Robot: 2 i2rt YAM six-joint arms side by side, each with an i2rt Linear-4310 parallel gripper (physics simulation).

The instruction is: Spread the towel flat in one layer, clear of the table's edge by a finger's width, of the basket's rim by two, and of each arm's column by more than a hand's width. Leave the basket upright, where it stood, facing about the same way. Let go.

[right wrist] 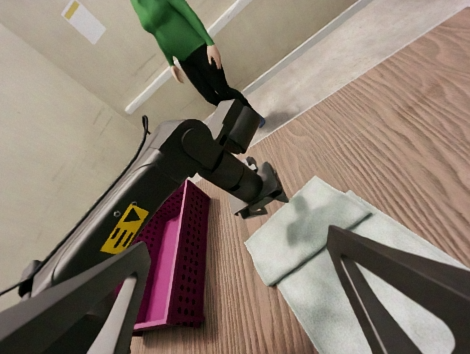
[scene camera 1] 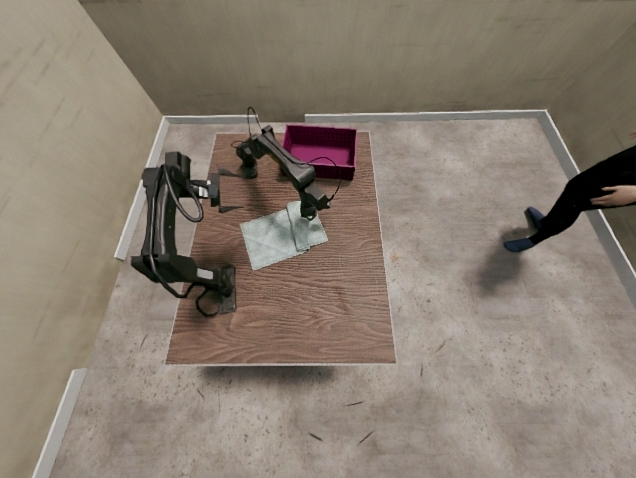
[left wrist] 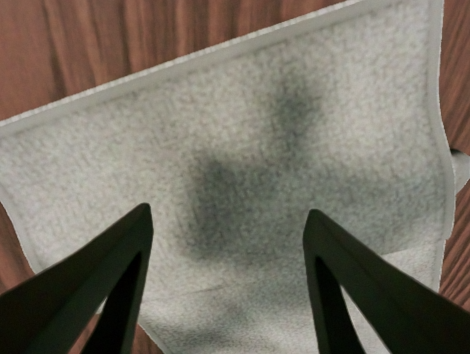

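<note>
The pale green towel (scene camera 1: pixel 264 241) (left wrist: pixel 225 325) (right wrist: pixel 320 300) lies on the table, with one end folded over as a flap (scene camera 1: pixel 300 233) (left wrist: pixel 200 125) (right wrist: pixel 305 220). A small piece (left wrist: pixel 460 170) peeks out beside the flap in the left wrist view. My left gripper (scene camera 1: pixel 309 215) (left wrist: pixel 229 220) (right wrist: pixel 277 206) points down over the flap; its fingers are part open with nothing held between them. My right gripper (scene camera 1: pixel 243 191) (right wrist: pixel 237 243) is wide open and empty, raised at the table's left side in scene camera 1. The magenta basket (scene camera 1: pixel 334 171) (right wrist: pixel 192 260) stands upright.
The wooden table (scene camera 1: pixel 308 318) carries both arm columns along its left side in scene camera 1. The basket is at its far end, near the left arm (scene camera 1: pixel 290 167) (right wrist: pixel 150 170). A person (scene camera 1: pixel 565 205) (right wrist: pixel 200 65) stands on the floor beyond the table's edge.
</note>
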